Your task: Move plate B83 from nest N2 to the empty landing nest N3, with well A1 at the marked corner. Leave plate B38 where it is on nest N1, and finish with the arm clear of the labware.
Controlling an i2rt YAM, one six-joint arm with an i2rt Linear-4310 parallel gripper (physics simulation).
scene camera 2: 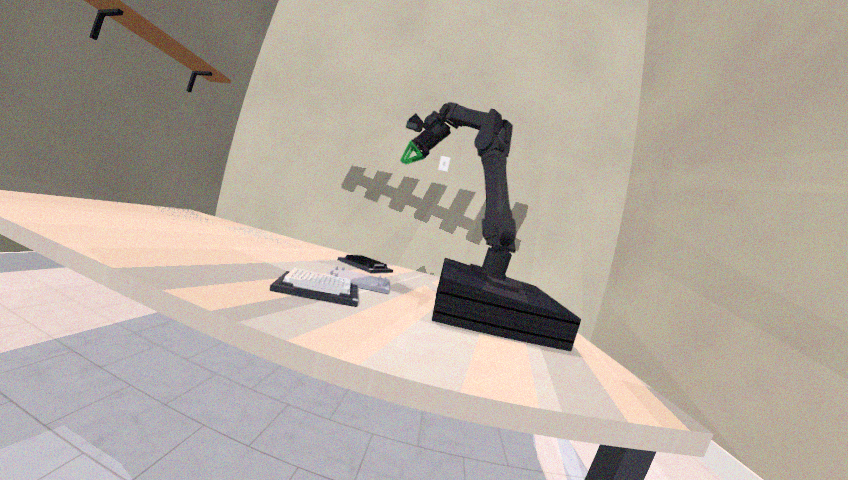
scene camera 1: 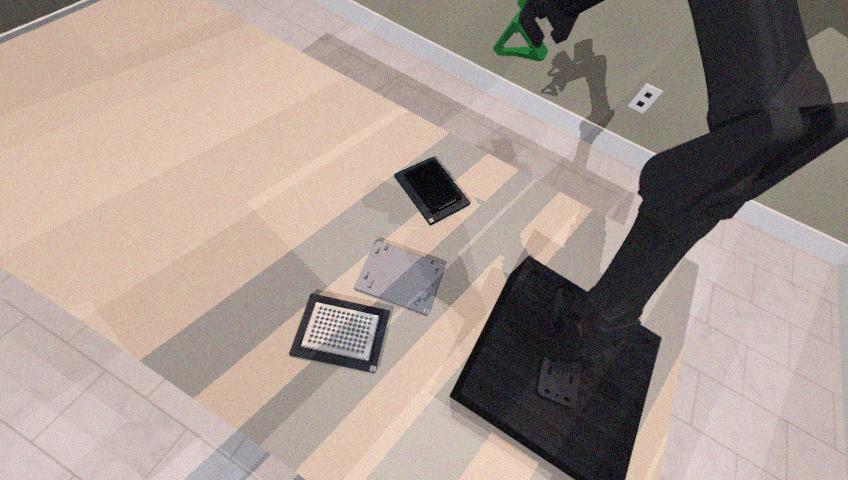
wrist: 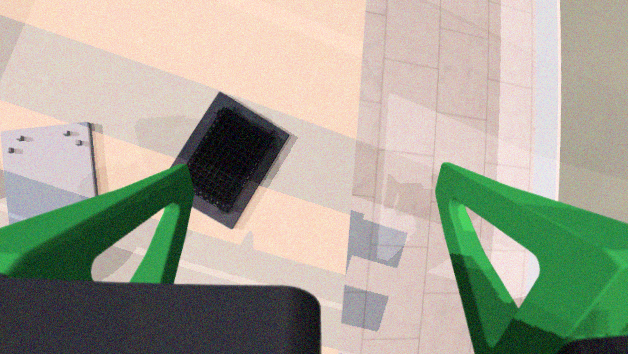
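Note:
A white well plate [scene camera 1: 340, 331] [scene camera 2: 318, 279] sits flat on a dark nest [scene camera 1: 297, 347] [scene camera 2: 315, 295]. A black well plate [scene camera 1: 429, 183] [scene camera 2: 364, 261] [wrist: 232, 160] sits on another dark nest [scene camera 1: 440, 215] [wrist: 232, 220]. No readable label shows which is B83 or B38. The empty grey nest [scene camera 1: 398, 273] [scene camera 2: 373, 284] [wrist: 47, 160] lies between them, with small pegs and a pale mark [scene camera 1: 426, 309] at one corner. My gripper [scene camera 1: 517, 53] [scene camera 2: 407, 155] [wrist: 314, 177] is open and empty, high above the table. In the wrist view its left finger overlaps the black plate's nest.
The black arm base [scene camera 1: 505, 380] [scene camera 2: 505, 312] stands on the table beside the nests. The table edge [scene camera 2: 357, 380] runs along the front. A wall with an outlet [scene camera 1: 645, 98] [scene camera 2: 444, 163] is behind the arm. A wooden shelf [scene camera 2: 166, 44] hangs at upper left.

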